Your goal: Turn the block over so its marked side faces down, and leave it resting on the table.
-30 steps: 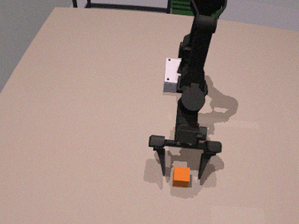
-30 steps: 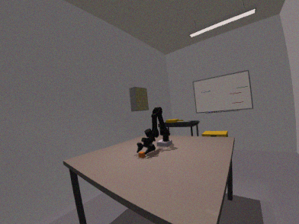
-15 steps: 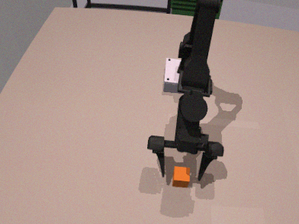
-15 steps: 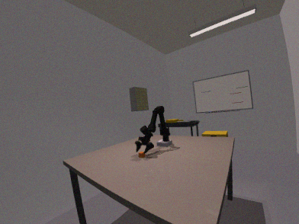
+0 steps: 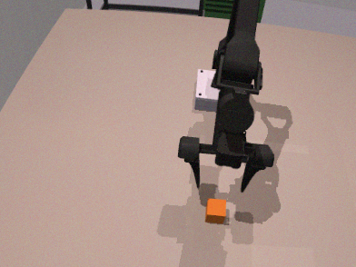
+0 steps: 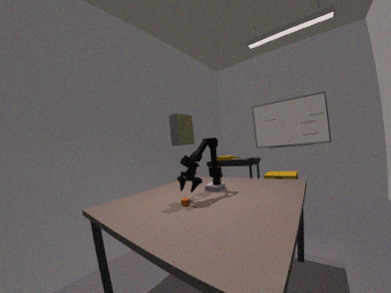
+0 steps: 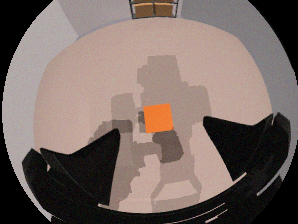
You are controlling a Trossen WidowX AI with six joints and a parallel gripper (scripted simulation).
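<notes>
My gripper tip is 7 cm above the block and 1 cm short of it.
</notes>
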